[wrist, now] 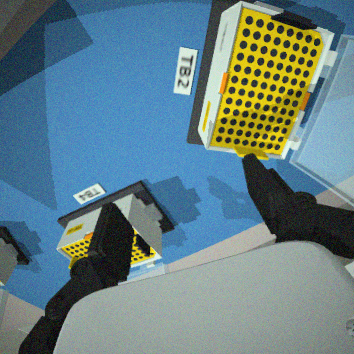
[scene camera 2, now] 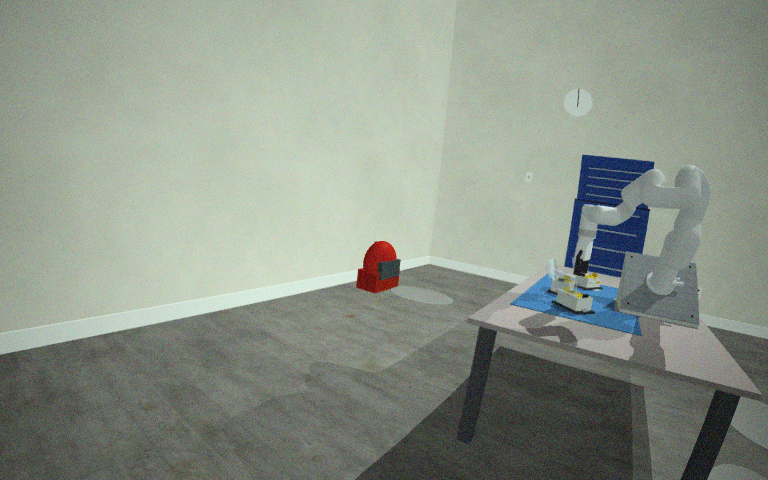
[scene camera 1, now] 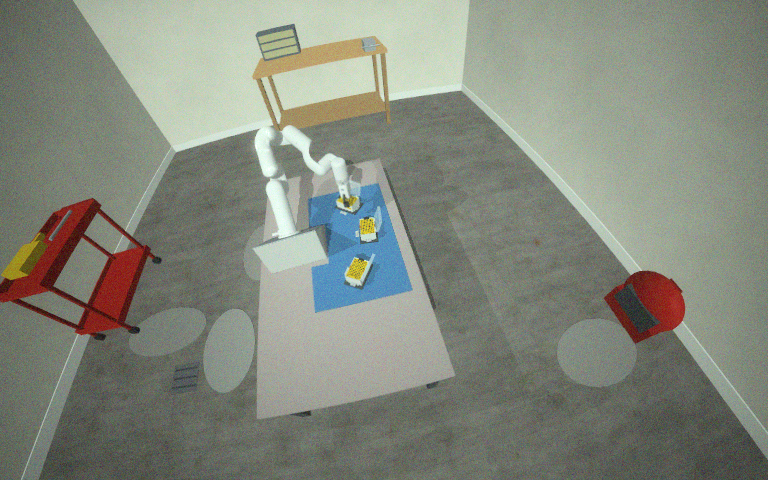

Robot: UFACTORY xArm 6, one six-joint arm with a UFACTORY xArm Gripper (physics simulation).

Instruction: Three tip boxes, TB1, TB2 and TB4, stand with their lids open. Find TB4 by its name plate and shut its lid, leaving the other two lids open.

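Frame: origin at the arm's base, x ahead, y left, z up, level; centimetres.
Seen in the pictures: gripper, fingertip midpoint: (wrist: 181, 195) (scene camera 2: 580, 274) (scene camera 1: 347, 201); arm's base, link origin: (scene camera 2: 660, 283) (scene camera 1: 289, 235).
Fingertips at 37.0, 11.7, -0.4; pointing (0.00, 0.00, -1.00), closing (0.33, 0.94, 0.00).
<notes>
Offsets run from my fingertips to a thing's top centre, as dx, dy, dz. "spot": to the spot under its first point. Level surfaces: height alone.
TB4 (scene camera 1: 367, 227) (scene camera 2: 561, 285) (wrist: 87, 227) is the middle white box with a yellow tip rack. Its name plate @(spot: -0.6, -15.0, -12.7) (wrist: 90, 193) reads TB4. Its clear lid @(spot: +12.9, -17.1, -4.4) (scene camera 1: 378, 219) (scene camera 2: 551, 268) stands open on the side away from the plate. TB2 (scene camera 1: 347, 204) (scene camera 2: 587, 281) (wrist: 262, 85) is at the far end, its clear lid (scene camera 1: 355, 187) (wrist: 327, 115) open. TB1 (scene camera 1: 357, 270) (scene camera 2: 574, 300) (wrist: 6, 260) is nearest scene camera 1, its lid @(spot: -1.3, -48.0, +1.3) (scene camera 1: 370, 264) up. My gripper (scene camera 1: 347, 200) (scene camera 2: 581, 272) (wrist: 181, 195) is open and empty, low by TB2; its left finger partly hides TB4 in the wrist view.
The boxes stand on a blue mat @(dz -12.9) (scene camera 1: 390, 283) (scene camera 2: 623, 325) on the pale table @(dz -13.2) (scene camera 1: 339, 356) (scene camera 2: 685, 362). The slanted base block (scene camera 1: 291, 251) (scene camera 2: 659, 308) of my arm stands beside the mat. A red cart (scene camera 1: 107, 324) and a wooden bench (scene camera 1: 322, 56) stand apart from the table.
</notes>
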